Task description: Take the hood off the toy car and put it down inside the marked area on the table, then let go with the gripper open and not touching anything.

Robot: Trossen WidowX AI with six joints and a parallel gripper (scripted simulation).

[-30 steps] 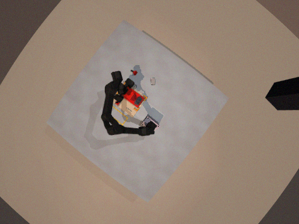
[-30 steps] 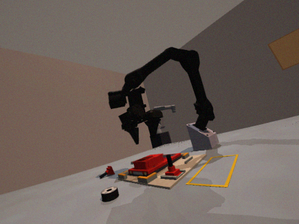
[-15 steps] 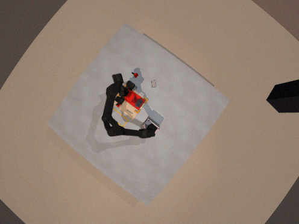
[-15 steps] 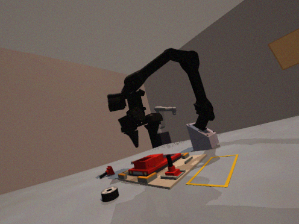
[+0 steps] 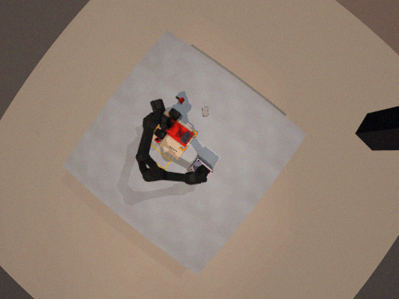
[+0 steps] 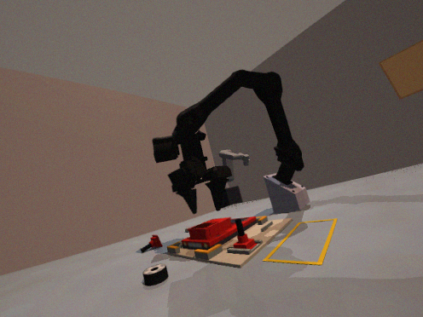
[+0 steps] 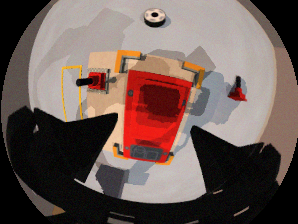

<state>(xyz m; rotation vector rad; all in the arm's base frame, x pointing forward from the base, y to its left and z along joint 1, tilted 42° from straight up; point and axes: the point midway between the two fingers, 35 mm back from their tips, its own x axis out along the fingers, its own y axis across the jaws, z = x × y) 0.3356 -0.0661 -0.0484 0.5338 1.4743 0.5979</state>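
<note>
Right now the red hood is 40 mm below my gripper tip. Also, from my gripper tip: black wheel 170 mm ahead, 70 mm below, 40 mm to the left.
</note>
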